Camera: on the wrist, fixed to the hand. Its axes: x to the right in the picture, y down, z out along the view.
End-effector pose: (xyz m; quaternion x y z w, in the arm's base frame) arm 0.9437 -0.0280 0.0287 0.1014 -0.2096 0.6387 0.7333
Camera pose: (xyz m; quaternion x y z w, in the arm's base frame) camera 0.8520 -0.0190 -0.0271 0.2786 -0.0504 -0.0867 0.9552
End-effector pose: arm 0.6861 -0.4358 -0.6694 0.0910 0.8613 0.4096 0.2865
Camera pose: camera 0.6780 -0.4065 -0.5660 -0.5379 0.6718 0.0205 0.5088
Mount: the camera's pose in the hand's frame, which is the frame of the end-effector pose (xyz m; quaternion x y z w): -0.0252 0.0979 -0.0372 0.0571 -0.0235 -0.7270 0.6839
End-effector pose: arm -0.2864 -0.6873 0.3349 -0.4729 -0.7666 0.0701 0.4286
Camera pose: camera -0.1897 -0.6650 0.2930 0.2600 -0.8742 -0.2088 0.3531
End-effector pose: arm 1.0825 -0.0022 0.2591 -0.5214 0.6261 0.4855 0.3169
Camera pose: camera 0.9990 -0.0299 0.3212 -0.7822 0.0694 0.0781 0.6142
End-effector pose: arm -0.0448 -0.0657 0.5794 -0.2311 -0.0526 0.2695 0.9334
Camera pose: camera -0.1048 -0.0208 0.5020 -0.0602 -0.2105 -0.4858 0.8462
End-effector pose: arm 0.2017 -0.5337 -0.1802 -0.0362 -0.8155 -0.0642 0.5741
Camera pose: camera 0.2579 -0.4419 -0.1854 0.5993 -0.6012 -0.4138 0.3288
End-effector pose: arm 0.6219 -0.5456 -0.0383 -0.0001 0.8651 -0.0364 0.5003
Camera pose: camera 0.6058 -0.4447 -0.0042 -0.6013 0.5777 -0.4380 0.3360
